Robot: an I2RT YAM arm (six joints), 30 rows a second.
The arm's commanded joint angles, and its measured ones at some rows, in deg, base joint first. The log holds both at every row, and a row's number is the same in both.
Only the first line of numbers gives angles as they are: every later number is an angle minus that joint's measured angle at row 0.
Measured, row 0:
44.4 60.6 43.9 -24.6 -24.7 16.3
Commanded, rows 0 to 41:
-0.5 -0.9 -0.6 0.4 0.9 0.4
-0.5 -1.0 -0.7 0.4 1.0 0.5
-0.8 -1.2 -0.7 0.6 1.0 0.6
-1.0 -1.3 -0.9 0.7 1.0 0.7
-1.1 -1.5 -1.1 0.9 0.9 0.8
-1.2 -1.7 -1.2 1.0 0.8 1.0
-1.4 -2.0 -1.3 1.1 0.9 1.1
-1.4 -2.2 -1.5 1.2 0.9 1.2
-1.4 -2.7 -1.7 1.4 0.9 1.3
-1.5 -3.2 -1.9 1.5 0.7 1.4
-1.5 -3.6 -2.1 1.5 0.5 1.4
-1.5 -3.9 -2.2 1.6 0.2 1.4
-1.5 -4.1 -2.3 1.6 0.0 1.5
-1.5 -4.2 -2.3 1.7 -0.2 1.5
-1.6 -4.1 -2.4 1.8 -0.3 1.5
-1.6 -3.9 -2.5 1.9 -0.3 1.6
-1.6 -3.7 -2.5 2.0 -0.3 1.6
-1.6 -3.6 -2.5 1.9 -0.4 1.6
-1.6 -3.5 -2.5 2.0 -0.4 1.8
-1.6 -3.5 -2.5 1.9 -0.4 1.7
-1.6 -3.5 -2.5 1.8 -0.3 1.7
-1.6 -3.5 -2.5 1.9 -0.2 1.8
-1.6 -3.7 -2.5 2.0 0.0 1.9
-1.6 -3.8 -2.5 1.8 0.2 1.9
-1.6 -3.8 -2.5 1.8 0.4 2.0
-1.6 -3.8 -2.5 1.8 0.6 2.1
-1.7 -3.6 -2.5 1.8 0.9 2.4
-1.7 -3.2 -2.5 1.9 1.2 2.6
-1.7 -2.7 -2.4 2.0 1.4 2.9
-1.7 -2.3 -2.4 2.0 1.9 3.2
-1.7 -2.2 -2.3 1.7 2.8 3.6
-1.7 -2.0 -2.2 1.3 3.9 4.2
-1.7 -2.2 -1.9 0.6 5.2 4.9
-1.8 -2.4 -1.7 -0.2 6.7 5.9
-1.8 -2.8 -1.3 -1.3 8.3 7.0
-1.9 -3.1 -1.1 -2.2 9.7 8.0
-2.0 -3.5 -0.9 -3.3 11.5 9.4
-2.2 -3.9 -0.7 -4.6 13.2 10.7
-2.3 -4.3 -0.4 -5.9 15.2 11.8
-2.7 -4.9 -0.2 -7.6 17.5 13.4
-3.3 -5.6 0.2 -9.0 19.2 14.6
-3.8 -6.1 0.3 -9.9 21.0 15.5
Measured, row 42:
-2.7 -3.9 -1.7 -4.3 13.1 10.2
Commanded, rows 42 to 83:
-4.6 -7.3 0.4 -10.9 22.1 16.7
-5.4 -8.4 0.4 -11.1 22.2 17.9
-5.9 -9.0 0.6 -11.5 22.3 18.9
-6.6 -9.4 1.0 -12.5 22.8 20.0
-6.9 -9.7 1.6 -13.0 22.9 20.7
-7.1 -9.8 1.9 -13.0 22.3 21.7
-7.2 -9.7 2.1 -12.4 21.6 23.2
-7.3 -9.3 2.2 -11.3 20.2 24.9
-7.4 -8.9 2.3 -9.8 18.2 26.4
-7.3 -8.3 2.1 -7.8 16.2 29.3
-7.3 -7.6 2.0 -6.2 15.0 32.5
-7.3 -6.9 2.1 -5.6 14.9 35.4
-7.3 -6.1 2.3 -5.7 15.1 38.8
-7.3 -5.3 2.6 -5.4 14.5 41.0
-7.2 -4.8 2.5 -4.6 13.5 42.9
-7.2 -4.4 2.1 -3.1 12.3 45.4
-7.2 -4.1 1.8 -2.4 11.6 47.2
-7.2 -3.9 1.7 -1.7 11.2 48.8
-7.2 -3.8 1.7 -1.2 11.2 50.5
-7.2 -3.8 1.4 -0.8 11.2 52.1
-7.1 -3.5 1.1 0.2 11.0 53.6
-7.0 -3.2 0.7 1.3 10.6 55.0
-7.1 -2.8 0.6 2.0 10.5 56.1
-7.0 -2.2 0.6 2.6 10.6 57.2
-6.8 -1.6 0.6 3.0 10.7 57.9
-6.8 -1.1 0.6 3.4 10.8 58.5
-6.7 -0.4 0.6 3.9 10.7 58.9
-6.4 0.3 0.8 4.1 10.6 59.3
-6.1 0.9 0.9 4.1 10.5 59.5
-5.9 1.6 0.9 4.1 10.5 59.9
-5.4 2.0 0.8 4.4 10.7 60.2
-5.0 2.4 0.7 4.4 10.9 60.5
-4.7 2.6 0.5 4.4 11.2 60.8
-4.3 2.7 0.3 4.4 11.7 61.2
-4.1 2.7 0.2 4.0 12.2 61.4
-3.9 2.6 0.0 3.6 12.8 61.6
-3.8 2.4 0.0 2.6 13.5 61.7
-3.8 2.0 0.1 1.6 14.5 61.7
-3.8 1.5 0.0 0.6 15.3 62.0
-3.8 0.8 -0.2 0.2 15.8 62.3
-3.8 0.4 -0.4 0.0 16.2 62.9
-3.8 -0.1 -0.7 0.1 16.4 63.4
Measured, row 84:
-4.2 1.8 0.0 2.0 14.0 58.5
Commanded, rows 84 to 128:
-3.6 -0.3 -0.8 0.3 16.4 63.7
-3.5 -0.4 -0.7 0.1 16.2 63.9
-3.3 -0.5 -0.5 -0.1 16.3 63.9
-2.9 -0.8 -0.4 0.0 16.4 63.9
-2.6 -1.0 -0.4 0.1 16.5 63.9
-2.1 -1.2 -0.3 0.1 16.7 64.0
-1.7 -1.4 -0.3 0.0 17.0 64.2
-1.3 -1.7 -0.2 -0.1 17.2 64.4
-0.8 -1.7 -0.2 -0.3 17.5 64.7
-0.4 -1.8 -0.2 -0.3 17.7 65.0
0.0 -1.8 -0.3 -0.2 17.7 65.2
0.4 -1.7 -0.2 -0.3 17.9 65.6
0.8 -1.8 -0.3 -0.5 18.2 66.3
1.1 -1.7 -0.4 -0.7 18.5 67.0
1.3 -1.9 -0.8 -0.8 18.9 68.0
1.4 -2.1 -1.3 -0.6 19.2 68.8
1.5 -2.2 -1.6 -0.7 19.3 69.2
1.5 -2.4 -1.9 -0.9 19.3 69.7
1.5 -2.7 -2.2 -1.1 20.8 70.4
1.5 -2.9 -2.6 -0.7 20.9 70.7
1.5 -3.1 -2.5 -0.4 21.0 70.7
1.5 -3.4 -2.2 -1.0 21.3 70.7
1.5 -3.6 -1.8 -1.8 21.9 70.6
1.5 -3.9 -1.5 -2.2 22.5 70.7
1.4 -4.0 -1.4 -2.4 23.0 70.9
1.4 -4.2 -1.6 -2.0 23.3 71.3
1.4 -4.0 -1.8 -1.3 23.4 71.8
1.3 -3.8 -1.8 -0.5 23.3 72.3
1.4 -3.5 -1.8 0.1 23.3 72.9
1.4 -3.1 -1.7 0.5 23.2 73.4
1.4 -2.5 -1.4 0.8 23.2 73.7
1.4 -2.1 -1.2 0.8 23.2 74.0
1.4 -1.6 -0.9 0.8 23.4 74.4
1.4 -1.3 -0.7 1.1 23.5 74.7
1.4 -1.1 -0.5 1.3 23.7 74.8
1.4 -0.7 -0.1 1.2 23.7 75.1
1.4 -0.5 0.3 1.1 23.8 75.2
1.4 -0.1 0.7 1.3 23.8 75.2
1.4 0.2 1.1 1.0 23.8 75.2
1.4 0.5 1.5 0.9 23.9 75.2
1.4 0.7 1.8 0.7 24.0 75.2
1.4 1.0 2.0 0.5 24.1 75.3
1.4 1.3 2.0 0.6 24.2 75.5
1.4 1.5 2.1 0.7 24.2 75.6
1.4 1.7 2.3 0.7 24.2 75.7
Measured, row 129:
1.2 1.0 0.5 0.7 22.7 71.6
